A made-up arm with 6 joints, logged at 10 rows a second.
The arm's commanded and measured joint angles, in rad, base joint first. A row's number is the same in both.
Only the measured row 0 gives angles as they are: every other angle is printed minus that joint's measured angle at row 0.
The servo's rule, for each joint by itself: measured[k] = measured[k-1] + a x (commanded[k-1-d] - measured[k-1]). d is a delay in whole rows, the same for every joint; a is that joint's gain. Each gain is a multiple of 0.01, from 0.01 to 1. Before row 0 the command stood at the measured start. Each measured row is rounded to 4 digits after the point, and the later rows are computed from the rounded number. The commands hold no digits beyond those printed.
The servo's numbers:
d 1
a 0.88 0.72 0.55 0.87 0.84 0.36
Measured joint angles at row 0:
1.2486, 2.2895, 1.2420, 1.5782, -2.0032, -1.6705
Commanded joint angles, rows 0 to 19:
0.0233, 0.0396, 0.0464, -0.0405, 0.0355, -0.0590
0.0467, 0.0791, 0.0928, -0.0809, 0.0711, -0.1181
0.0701, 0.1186, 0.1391, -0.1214, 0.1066, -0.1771
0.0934, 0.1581, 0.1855, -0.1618, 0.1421, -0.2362
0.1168, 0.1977, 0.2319, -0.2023, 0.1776, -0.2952
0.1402, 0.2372, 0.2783, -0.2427, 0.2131, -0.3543
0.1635, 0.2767, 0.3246, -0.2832, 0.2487, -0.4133
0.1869, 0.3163, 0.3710, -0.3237, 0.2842, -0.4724
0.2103, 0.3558, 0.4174, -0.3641, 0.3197, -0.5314
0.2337, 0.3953, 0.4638, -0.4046, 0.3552, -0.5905
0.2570, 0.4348, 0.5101, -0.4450, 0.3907, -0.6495
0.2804, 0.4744, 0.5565, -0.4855, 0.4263, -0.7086
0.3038, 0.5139, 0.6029, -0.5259, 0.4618, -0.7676
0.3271, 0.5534, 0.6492, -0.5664, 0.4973, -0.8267
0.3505, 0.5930, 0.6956, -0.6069, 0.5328, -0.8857
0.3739, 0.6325, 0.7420, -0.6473, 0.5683, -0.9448
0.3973, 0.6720, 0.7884, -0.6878, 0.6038, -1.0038
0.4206, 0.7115, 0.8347, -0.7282, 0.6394, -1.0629
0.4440, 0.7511, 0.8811, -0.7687, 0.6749, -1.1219
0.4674, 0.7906, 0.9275, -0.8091, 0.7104, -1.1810
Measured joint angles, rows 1 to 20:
0.0000, 0.0000, 0.0000, 0.0000, 0.0000, 0.0000
0.0205, 0.0285, 0.0255, -0.0352, 0.0298, -0.0212
0.0436, 0.0649, 0.0625, -0.0750, 0.0645, -0.0561
0.0669, 0.1036, 0.1046, -0.1154, 0.0999, -0.0997
0.0902, 0.1428, 0.1491, -0.1558, 0.1353, -0.1488
0.1136, 0.1823, 0.1946, -0.1963, 0.1708, -0.2015
0.1370, 0.2218, 0.2406, -0.2367, 0.2063, -0.2565
0.1603, 0.2613, 0.2868, -0.2772, 0.2419, -0.3129
0.1837, 0.3009, 0.3331, -0.3177, 0.2774, -0.3703
0.2071, 0.3404, 0.3795, -0.3581, 0.3129, -0.4283
0.2305, 0.3799, 0.4259, -0.3986, 0.3484, -0.4867
0.2538, 0.4194, 0.4722, -0.4390, 0.3839, -0.5453
0.2772, 0.4590, 0.5186, -0.4795, 0.4195, -0.6041
0.3006, 0.4985, 0.5650, -0.5199, 0.4550, -0.6630
0.3239, 0.5380, 0.6113, -0.5604, 0.4905, -0.7219
0.3473, 0.5776, 0.6577, -0.6009, 0.5260, -0.7809
0.3707, 0.6171, 0.7041, -0.6413, 0.5615, -0.8399
0.3941, 0.6566, 0.7505, -0.6818, 0.5970, -0.8989
0.4174, 0.6961, 0.7968, -0.7222, 0.6326, -0.9579
0.4408, 0.7357, 0.8432, -0.7627, 0.6681, -1.0169

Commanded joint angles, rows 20 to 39:
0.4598, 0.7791, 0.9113, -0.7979, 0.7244, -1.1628
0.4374, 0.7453, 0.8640, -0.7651, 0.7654, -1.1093
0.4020, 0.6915, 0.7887, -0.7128, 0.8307, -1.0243
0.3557, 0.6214, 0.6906, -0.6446, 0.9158, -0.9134
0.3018, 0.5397, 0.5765, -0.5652, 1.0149, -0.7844
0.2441, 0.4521, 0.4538, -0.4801, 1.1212, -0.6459
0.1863, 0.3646, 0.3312, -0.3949, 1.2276, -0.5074
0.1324, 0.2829, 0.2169, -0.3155, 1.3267, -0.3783
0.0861, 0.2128, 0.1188, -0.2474, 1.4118, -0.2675
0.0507, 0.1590, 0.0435, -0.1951, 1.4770, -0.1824
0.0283, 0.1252, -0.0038, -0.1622, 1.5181, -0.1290
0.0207, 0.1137, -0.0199, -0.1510, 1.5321, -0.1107
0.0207, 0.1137, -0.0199, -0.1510, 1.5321, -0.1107
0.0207, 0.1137, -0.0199, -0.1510, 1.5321, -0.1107
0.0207, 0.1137, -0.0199, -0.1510, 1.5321, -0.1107
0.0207, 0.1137, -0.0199, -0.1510, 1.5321, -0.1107
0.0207, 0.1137, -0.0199, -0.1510, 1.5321, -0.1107
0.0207, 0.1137, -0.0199, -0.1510, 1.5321, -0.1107
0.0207, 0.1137, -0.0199, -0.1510, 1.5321, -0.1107
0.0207, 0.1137, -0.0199, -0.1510, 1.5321, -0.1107
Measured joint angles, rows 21 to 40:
0.4642, 0.7752, 0.8896, -0.8031, 0.7036, -1.0760
0.4603, 0.7780, 0.9015, -0.7986, 0.7211, -1.1072
0.4401, 0.7545, 0.8809, -0.7695, 0.7583, -1.1080
0.4066, 0.7091, 0.8302, -0.7202, 0.8191, -1.0779
0.3618, 0.6460, 0.7534, -0.6544, 0.9003, -1.0187
0.3090, 0.5695, 0.6561, -0.5768, 0.9966, -0.9344
0.2519, 0.4850, 0.5448, -0.4927, 1.1013, -0.8305
0.1942, 0.3983, 0.4273, -0.4076, 1.2074, -0.7142
0.1398, 0.3152, 0.3116, -0.3275, 1.3076, -0.5933
0.0925, 0.2415, 0.2056, -0.2578, 1.3951, -0.4760
0.0557, 0.1821, 0.1164, -0.2033, 1.4639, -0.3703
0.0316, 0.1411, 0.0503, -0.1675, 1.5094, -0.2834
0.0220, 0.1214, 0.0117, -0.1531, 1.5285, -0.2212
0.0209, 0.1159, -0.0057, -0.1513, 1.5315, -0.1814
0.0207, 0.1143, -0.0135, -0.1510, 1.5320, -0.1559
0.0207, 0.1139, -0.0170, -0.1510, 1.5321, -0.1396
0.0207, 0.1138, -0.0186, -0.1510, 1.5321, -0.1292
0.0207, 0.1137, -0.0193, -0.1510, 1.5321, -0.1225
0.0207, 0.1137, -0.0196, -0.1510, 1.5321, -0.1183
0.0207, 0.1137, -0.0198, -0.1510, 1.5321, -0.1156

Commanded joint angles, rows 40 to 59:
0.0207, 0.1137, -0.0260, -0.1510, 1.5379, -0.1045
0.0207, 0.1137, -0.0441, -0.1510, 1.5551, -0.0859
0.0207, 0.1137, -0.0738, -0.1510, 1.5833, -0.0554
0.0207, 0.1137, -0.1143, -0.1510, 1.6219, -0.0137
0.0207, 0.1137, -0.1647, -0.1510, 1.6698, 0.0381
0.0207, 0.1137, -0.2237, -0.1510, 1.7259, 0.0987
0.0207, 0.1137, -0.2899, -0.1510, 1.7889, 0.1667
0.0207, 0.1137, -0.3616, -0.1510, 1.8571, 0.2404
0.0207, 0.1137, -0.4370, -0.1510, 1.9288, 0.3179
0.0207, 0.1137, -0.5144, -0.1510, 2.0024, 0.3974
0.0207, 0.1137, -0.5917, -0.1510, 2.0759, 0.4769
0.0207, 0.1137, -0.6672, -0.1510, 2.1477, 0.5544
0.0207, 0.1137, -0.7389, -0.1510, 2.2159, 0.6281
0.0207, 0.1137, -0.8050, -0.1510, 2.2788, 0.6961
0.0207, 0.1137, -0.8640, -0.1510, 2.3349, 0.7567
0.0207, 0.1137, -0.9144, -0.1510, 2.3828, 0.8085
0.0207, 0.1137, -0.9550, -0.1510, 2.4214, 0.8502
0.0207, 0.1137, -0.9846, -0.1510, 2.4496, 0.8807
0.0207, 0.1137, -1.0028, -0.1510, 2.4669, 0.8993
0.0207, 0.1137, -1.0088, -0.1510, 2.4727, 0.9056
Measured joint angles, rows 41 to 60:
0.0207, 0.1137, -0.0199, -0.1510, 1.5321, -0.1138
0.0207, 0.1137, -0.0233, -0.1510, 1.5370, -0.1105
0.0207, 0.1137, -0.0347, -0.1510, 1.5522, -0.1016
0.0207, 0.1137, -0.0562, -0.1510, 1.5783, -0.0850
0.0207, 0.1137, -0.0882, -0.1510, 1.6149, -0.0593
0.0207, 0.1137, -0.1303, -0.1510, 1.6610, -0.0242
0.0207, 0.1137, -0.1817, -0.1510, 1.7155, 0.0200
0.0207, 0.1137, -0.2412, -0.1510, 1.7772, 0.0728
0.0207, 0.1137, -0.3074, -0.1510, 1.8443, 0.1331
0.0207, 0.1137, -0.3787, -0.1510, 1.9153, 0.1996
0.0207, 0.1137, -0.4533, -0.1510, 1.9885, 0.2708
0.0207, 0.1137, -0.5294, -0.1510, 2.0619, 0.3450
0.0207, 0.1137, -0.6052, -0.1510, 2.1340, 0.4204
0.0207, 0.1137, -0.6787, -0.1510, 2.2028, 0.4952
0.0207, 0.1137, -0.7482, -0.1510, 2.2666, 0.5675
0.0207, 0.1137, -0.8119, -0.1510, 2.3240, 0.6356
0.0207, 0.1137, -0.8683, -0.1510, 2.3734, 0.6978
0.0207, 0.1137, -0.9160, -0.1510, 2.4137, 0.7527
0.0207, 0.1137, -0.9537, -0.1510, 2.4439, 0.7988
0.0207, 0.1137, -0.9807, -0.1510, 2.4632, 0.8350

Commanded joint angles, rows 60 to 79:
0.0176, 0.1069, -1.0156, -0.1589, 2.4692, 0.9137
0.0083, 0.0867, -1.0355, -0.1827, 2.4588, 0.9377
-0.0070, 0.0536, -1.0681, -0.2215, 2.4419, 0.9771
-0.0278, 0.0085, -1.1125, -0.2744, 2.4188, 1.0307
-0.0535, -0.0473, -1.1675, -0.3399, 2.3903, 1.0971
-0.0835, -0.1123, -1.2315, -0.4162, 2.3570, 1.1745
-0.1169, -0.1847, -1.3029, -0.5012, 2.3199, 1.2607
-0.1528, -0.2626, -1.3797, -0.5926, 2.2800, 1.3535
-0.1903, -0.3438, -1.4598, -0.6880, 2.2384, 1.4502
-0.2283, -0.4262, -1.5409, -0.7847, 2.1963, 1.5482
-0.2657, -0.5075, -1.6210, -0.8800, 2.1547, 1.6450
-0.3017, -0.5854, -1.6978, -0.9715, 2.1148, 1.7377
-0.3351, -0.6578, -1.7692, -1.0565, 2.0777, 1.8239
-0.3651, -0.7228, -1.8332, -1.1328, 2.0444, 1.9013
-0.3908, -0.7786, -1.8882, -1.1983, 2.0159, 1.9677
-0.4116, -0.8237, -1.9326, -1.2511, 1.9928, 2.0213
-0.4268, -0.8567, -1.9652, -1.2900, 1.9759, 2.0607
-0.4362, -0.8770, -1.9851, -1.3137, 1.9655, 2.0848
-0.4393, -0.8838, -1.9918, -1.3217, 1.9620, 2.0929
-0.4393, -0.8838, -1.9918, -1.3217, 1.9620, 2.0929
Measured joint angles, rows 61 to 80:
0.0207, 0.1137, -0.9962, -0.1510, 2.4712, 0.8604
0.0180, 0.1088, -1.0069, -0.1579, 2.4695, 0.8796
0.0095, 0.0929, -1.0226, -0.1795, 2.4605, 0.9005
-0.0050, 0.0646, -1.0476, -0.2160, 2.4449, 0.9281
-0.0251, 0.0242, -1.0833, -0.2668, 2.4230, 0.9650
-0.0501, -0.0273, -1.1296, -0.3304, 2.3955, 1.0126
-0.0795, -0.0885, -1.1856, -0.4050, 2.3632, 1.0709
-0.1124, -0.1578, -1.2501, -0.4887, 2.3268, 1.1392
-0.1480, -0.2333, -1.3214, -0.5791, 2.2875, 1.2163
-0.1852, -0.3129, -1.3975, -0.6738, 2.2463, 1.3005
-0.2231, -0.3945, -1.4764, -0.7703, 2.2043, 1.3897
-0.2606, -0.4759, -1.5559, -0.8657, 2.1626, 1.4816
-0.2968, -0.5547, -1.6339, -0.9577, 2.1224, 1.5738
-0.3305, -0.6289, -1.7083, -1.0437, 2.0849, 1.6638
-0.3609, -0.6965, -1.7770, -1.1212, 2.0509, 1.7493
-0.3872, -0.7556, -1.8382, -1.1883, 2.0215, 1.8279
-0.4087, -0.8046, -1.8901, -1.2429, 1.9974, 1.8975
-0.4246, -0.8421, -1.9314, -1.2839, 1.9793, 1.9563
-0.4348, -0.8672, -1.9609, -1.3098, 1.9677, 2.0026
-0.4388, -0.8792, -1.9779, -1.3202, 1.9629, 2.0351

